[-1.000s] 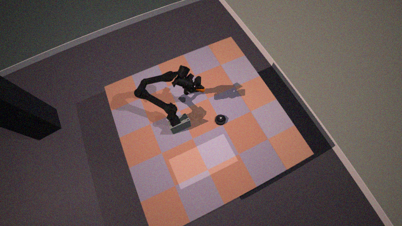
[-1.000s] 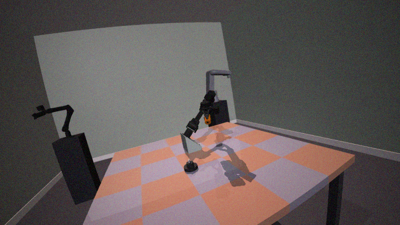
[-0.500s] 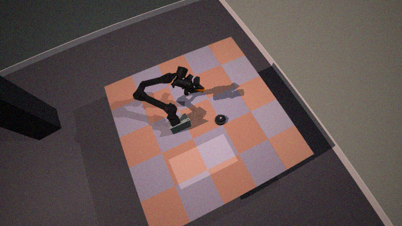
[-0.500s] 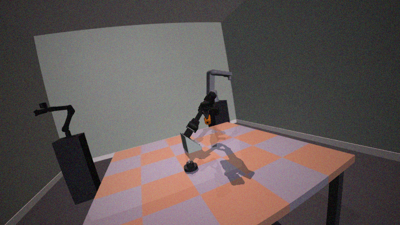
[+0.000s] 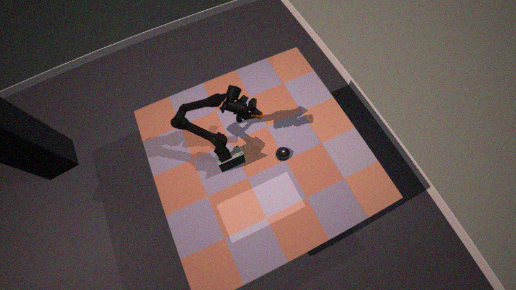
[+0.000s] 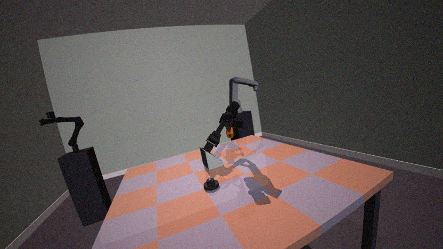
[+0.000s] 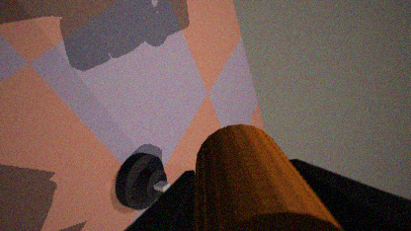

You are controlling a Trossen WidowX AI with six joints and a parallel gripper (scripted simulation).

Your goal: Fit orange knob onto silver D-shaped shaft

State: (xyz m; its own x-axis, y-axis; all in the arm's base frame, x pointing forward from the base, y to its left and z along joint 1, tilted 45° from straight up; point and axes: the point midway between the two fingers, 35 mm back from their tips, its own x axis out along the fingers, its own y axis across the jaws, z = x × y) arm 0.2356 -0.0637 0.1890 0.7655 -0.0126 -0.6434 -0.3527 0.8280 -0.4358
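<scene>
The orange knob lies 20 mm behind my gripper tip, 20 mm to the left of it and 20 mm above it. Also, from my gripper tip: black round pedestal (50 mm ahead, 190 mm to the right, 210 mm below).
</scene>
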